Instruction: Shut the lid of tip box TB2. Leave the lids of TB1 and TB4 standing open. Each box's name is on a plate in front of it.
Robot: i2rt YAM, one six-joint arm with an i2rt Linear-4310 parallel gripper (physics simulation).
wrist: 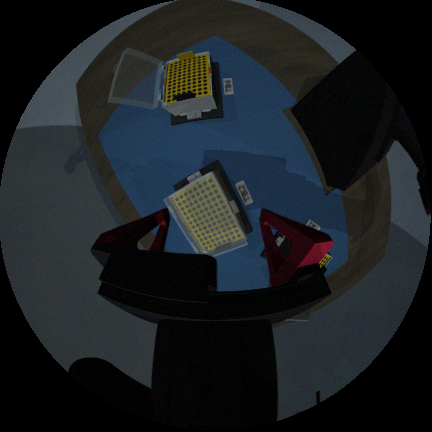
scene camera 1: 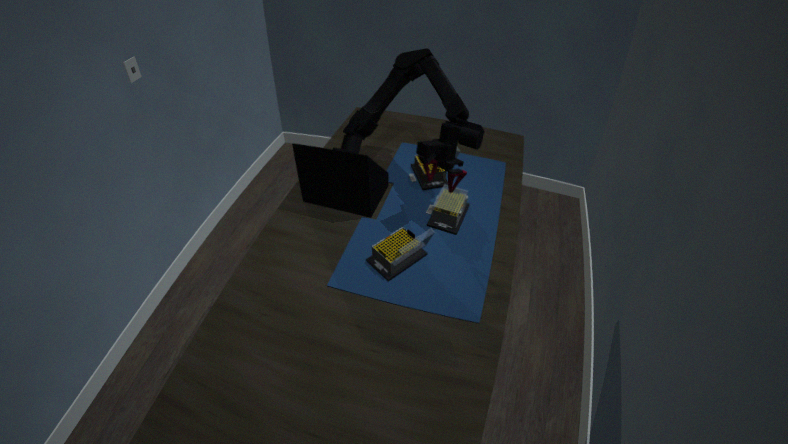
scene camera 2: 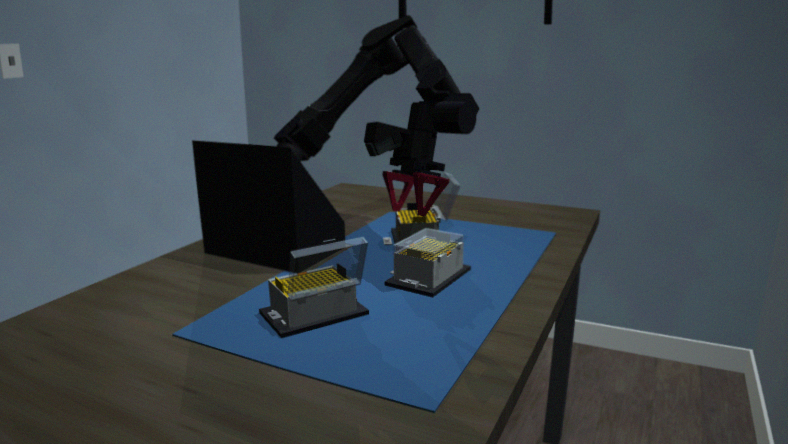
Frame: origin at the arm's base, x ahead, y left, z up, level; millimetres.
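Seen in the pictures: gripper, between the fingertips: (wrist: 214,212) (scene camera 1: 440,186) (scene camera 2: 408,213); arm's base, origin of its link: (scene camera 1: 347,158) (scene camera 2: 275,178).
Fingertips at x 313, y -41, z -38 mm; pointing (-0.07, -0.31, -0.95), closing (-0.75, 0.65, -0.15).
Observation:
Pixels of each thing's top centre, then the offset from my fingertips to it. Level surfaces: height alone.
- Tip box TB2, centre of its top: (wrist: 211,219) (scene camera 2: 424,238) (scene camera 1: 447,197) dx +27, dy +14, dz -51 mm
- TB4, centre of its top: (scene camera 2: 310,272) (wrist: 182,70) (scene camera 1: 396,241) dx -98, dy -206, dz -54 mm
- blue mat, height of its surface: dz -128 mm
- wooden table, height of its surface: dz -131 mm
Tip box TB2 (scene camera 1: 445,218) (scene camera 2: 414,270) stands mid-mat, its name plate (wrist: 244,193) beside it. Its clear lid (scene camera 1: 451,201) (scene camera 2: 431,240) (wrist: 207,212) lies down over the yellow tip rack and looks shut. TB4 (scene camera 1: 394,246) (scene camera 2: 322,304) (wrist: 189,82) has its clear lid (scene camera 2: 350,259) (wrist: 135,79) standing open. TB1 (scene camera 2: 413,227) (wrist: 326,260) is partly hidden behind the gripper; its lid (scene camera 2: 449,195) stands open. My gripper (scene camera 1: 441,185) (scene camera 2: 410,211) (wrist: 214,212) is open and empty, above and behind TB2 in the second scene view, with its fingers spread.
A blue mat (scene camera 1: 419,297) (scene camera 2: 386,352) (wrist: 150,140) lies on the wooden table (scene camera 1: 308,352) (scene camera 2: 104,341). A large black block (scene camera 1: 336,182) (scene camera 2: 242,204) (wrist: 345,120) stands beside the mat near the arm's base. The raised lids of TB1 and TB4 stick up beside their boxes.

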